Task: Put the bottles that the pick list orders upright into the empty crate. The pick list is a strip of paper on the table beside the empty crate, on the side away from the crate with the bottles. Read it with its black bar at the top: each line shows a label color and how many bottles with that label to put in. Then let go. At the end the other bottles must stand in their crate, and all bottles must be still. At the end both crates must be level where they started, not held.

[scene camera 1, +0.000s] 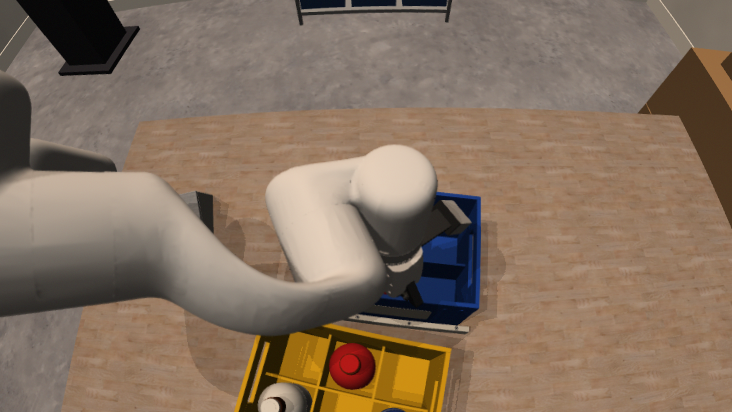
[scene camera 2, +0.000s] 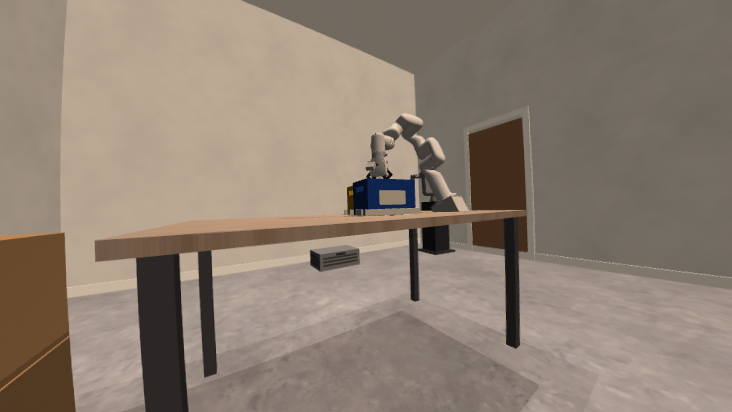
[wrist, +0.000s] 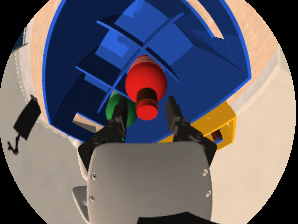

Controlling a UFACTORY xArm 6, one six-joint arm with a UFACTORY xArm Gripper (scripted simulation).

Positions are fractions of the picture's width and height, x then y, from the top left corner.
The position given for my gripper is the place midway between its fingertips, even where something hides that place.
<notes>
I see my gripper (scene camera 1: 0.53, 0.67), a blue crate (scene camera 1: 0.62, 0.68) and a yellow crate (scene camera 1: 0.56, 0.90).
The blue crate also shows in scene camera 2 (scene camera 2: 0.51, 0.47) and in the wrist view (wrist: 0.69, 0.31). The yellow crate also shows in the wrist view (wrist: 0.73, 0.53). My gripper shows as well in the wrist view (wrist: 0.49, 0.46).
</notes>
